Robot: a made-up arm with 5 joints. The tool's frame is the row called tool.
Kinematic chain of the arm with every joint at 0, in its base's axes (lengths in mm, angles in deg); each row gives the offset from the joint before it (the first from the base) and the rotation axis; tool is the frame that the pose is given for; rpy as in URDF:
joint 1: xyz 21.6 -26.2 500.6 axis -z
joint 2: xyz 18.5 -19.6 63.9 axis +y
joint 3: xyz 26.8 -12.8 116 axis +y
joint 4: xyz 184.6 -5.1 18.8 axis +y
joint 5: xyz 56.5 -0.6 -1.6 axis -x
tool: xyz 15.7 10 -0.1 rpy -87.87 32.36 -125.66
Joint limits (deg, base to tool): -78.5..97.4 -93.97..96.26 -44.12..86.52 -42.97..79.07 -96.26..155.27
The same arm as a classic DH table. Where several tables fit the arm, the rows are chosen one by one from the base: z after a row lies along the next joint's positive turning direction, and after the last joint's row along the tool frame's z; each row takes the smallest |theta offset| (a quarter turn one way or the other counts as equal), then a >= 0, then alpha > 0; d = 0 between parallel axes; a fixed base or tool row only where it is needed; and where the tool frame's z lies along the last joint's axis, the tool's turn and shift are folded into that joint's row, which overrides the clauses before.
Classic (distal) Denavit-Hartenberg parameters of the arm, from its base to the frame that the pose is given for. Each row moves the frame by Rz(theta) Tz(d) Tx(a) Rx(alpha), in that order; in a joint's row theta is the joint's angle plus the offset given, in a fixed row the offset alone. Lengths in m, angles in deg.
base (fixed): theta0 -50.5, d 0, a 0.034, alpha 180
joint 1: theta0 -50.5, d -0.5645, a 0.0185, alpha 90
joint 2: theta0 -76.99, d 0, a 0.1191, alpha 0
joint 3: theta0 71.18, d 0, a 0.1856, alpha 0
joint 4: theta0 -84.18, d -0.0381, a -0.0016, alpha 90
joint 5: theta0 3, d -0.0855, a 0.0004, alpha 143.16
tool (fixed): theta0 124.78, d -0.0167, a 0, alpha 0
Joint limits (deg, base to tool): -78.5..97.4 -93.97..96.26 -44.12..86.52 -42.97..79.07 -96.26..155.27

